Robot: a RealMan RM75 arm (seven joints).
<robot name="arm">
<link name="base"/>
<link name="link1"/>
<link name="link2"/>
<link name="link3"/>
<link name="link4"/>
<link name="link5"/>
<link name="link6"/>
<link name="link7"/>
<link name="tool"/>
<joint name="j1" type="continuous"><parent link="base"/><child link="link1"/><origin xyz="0.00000 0.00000 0.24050" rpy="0.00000 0.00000 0.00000"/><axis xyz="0 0 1"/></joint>
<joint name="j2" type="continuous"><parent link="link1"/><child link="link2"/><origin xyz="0.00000 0.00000 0.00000" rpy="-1.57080 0.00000 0.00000"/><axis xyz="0 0 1"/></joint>
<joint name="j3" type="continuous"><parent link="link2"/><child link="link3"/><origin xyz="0.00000 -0.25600 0.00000" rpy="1.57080 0.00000 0.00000"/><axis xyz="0 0 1"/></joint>
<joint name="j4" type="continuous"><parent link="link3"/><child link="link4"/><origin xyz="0.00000 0.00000 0.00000" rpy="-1.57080 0.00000 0.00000"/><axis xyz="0 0 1"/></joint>
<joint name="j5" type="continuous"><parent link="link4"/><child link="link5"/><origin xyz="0.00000 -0.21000 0.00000" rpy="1.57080 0.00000 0.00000"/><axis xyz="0 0 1"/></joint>
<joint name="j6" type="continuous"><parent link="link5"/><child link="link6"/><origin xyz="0.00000 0.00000 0.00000" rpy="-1.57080 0.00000 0.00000"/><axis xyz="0 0 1"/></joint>
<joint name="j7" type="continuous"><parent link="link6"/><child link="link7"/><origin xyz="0.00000 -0.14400 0.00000" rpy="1.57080 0.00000 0.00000"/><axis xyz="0 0 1"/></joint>
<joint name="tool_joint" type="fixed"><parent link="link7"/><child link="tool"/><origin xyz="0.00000 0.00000 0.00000" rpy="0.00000 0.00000 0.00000"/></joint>
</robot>
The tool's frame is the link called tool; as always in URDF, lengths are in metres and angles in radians. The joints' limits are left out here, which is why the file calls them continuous.
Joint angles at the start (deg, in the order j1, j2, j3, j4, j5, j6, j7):
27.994 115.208 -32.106 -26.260 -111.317 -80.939 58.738
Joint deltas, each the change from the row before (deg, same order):
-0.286 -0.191 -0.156 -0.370 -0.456 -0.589 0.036
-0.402 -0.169 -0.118 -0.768 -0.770 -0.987 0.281
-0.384 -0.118 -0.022 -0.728 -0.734 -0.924 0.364
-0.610 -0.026 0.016 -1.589 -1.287 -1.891 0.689
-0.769 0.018 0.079 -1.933 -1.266 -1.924 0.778
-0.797 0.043 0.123 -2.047 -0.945 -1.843 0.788
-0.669 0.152 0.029 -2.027 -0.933 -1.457 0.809
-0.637 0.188 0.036 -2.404 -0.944 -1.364 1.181
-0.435 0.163 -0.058 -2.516 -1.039 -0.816 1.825
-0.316 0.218 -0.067 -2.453 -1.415 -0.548 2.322
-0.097 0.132 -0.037 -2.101 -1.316 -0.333 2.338
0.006 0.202 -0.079 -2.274 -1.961 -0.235 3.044
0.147 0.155 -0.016 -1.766 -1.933 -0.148 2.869
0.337 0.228 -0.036 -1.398 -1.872 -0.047 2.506
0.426 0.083 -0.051 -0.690 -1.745 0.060 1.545
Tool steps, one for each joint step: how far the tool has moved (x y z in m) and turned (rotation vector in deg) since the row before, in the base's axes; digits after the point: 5 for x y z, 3 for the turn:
0.00136 -0.00209 0.00155 -0.458 -0.406 0.324
0.00136 -0.00298 0.00228 -0.728 -0.467 0.442
0.00127 -0.00288 0.00203 -0.682 -0.330 0.273
0.00066 -0.00487 0.00334 -1.247 -0.431 0.739
0.00123 -0.00529 0.00431 -1.101 -0.549 0.591
0.00101 -0.00485 0.00504 -0.781 -0.455 0.485
0.00061 -0.00393 0.00401 -0.728 -0.624 0.348
0.00028 -0.00313 0.00497 -0.624 -0.773 0.134
0.00024 -0.00117 0.00530 -0.552 -1.032 -0.484
0.00052 -0.00085 0.00433 -0.806 -1.159 -1.096
0.00012 0.00036 0.00415 -0.657 -1.056 -1.234
0.00049 0.00038 0.00358 -1.050 -1.354 -1.930
0.00054 0.00060 0.00267 -0.999 -1.165 -2.028
-0.00026 0.00126 0.00118 -0.949 -1.049 -1.772
0.00032 0.00120 0.00017 -0.915 -1.088 -1.186

